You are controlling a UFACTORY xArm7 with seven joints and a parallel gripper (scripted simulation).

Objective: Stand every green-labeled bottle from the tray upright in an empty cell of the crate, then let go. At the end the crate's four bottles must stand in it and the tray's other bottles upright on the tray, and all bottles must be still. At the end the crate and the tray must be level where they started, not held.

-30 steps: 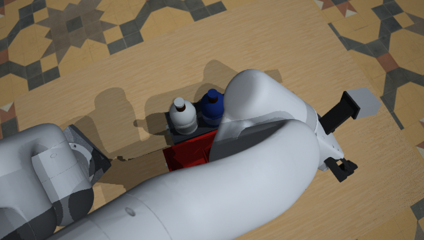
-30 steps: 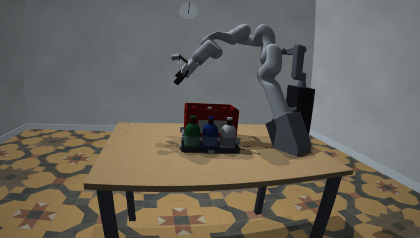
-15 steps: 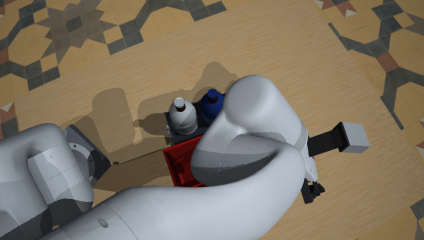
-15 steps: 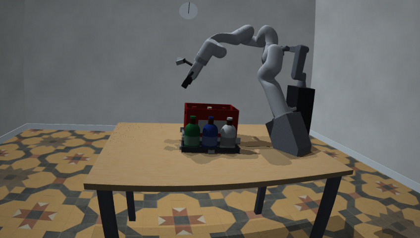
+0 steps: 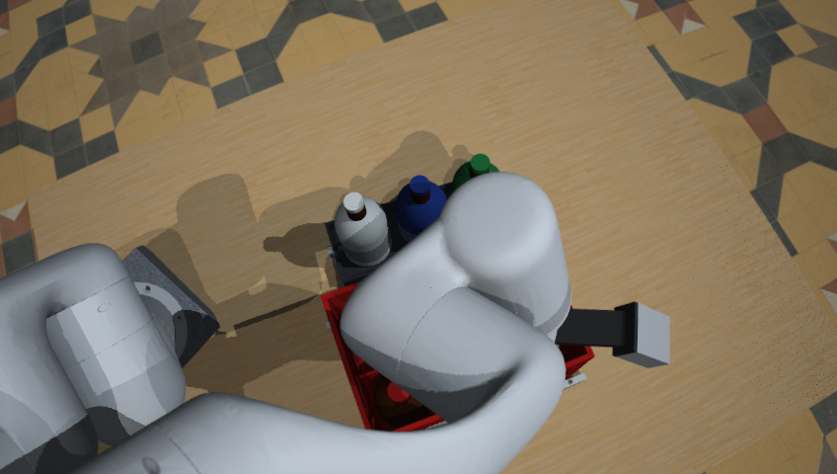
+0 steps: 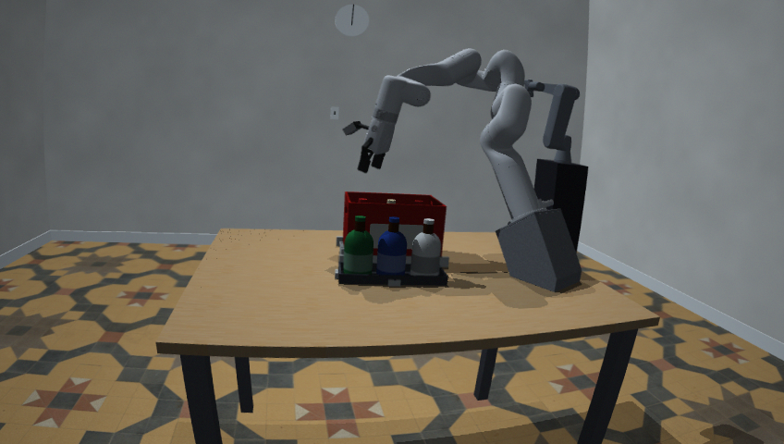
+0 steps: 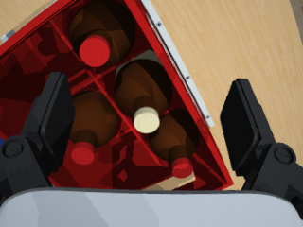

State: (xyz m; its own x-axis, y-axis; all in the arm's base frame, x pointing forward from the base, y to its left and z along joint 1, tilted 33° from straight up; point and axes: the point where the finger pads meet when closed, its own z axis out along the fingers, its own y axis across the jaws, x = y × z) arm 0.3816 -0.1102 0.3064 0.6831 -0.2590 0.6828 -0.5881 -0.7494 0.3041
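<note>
Right now the green bottle is 70 mm ahead of my hand, 270 mm to the left of it and 170 mm below it. From my hand the other things lie so: white bottle (100 mm behind, 290 mm to the left, 170 mm below); red crate (60 mm behind, 80 mm to the left, 170 mm below); blue bottle (20 mm behind, 270 mm to the left, 170 mm below).
</note>
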